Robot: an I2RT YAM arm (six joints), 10 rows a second.
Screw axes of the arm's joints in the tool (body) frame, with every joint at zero. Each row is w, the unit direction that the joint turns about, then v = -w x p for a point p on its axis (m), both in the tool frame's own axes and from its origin. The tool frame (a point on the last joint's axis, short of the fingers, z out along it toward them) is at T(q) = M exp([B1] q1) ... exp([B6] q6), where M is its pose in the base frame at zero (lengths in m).
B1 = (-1, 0, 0, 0, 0.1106, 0)
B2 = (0, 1, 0, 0.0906, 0, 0.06)
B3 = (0, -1, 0, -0.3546, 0, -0.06)
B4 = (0, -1, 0, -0.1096, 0, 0)
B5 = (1, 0, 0, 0, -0.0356, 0)
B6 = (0, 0, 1, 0, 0, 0)
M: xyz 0.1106 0 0.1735 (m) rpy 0 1.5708 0 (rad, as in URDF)
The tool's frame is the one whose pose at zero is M.
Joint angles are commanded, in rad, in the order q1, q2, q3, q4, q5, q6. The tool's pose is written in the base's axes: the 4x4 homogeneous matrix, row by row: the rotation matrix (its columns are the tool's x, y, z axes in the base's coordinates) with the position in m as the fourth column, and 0 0 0 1 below. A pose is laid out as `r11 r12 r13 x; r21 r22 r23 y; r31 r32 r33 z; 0 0 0 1`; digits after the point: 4 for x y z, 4 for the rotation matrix.
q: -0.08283 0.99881 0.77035 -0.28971 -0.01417 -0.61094
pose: -0.4447 -0.2254 0.8668 0.2238; -0.5386 0.8406 -0.0577 -0.0181; -0.7156 -0.4926 -0.4952 0.2841; 0 0 0 1
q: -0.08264 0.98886 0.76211 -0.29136 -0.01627 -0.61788
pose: -0.4420 -0.2301 0.8670 0.2216; -0.5446 0.8369 -0.0555 -0.0178; -0.7128 -0.4967 -0.4952 0.2832; 0 0 0 1
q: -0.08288 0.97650 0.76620 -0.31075 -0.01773 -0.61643
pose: -0.4438 -0.2318 0.8656 0.2187; -0.5432 0.8379 -0.0541 -0.0175; -0.7128 -0.4942 -0.4977 0.2852; 0 0 0 1
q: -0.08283 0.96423 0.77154 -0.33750 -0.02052 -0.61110
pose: -0.4501 -0.2359 0.8613 0.2153; -0.5383 0.8412 -0.0509 -0.0171; -0.7125 -0.4865 -0.5056 0.2870; 0 0 0 1
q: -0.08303 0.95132 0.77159 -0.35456 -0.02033 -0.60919
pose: -0.4537 -0.2367 0.8592 0.2121; -0.5363 0.8425 -0.0511 -0.0169; -0.7117 -0.4840 -0.5091 0.2879; 0 0 0 1
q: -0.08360 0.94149 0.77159 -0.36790 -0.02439 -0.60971
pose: -0.4543 -0.2410 0.8576 0.2097; -0.5364 0.8426 -0.0474 -0.0167; -0.7112 -0.4816 -0.5121 0.2885; 0 0 0 1
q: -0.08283 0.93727 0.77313 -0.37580 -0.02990 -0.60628
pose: -0.4536 -0.2450 0.8569 0.2086; -0.5339 0.8446 -0.0411 -0.0162; -0.7136 -0.4761 -0.5139 0.2891; 0 0 0 1
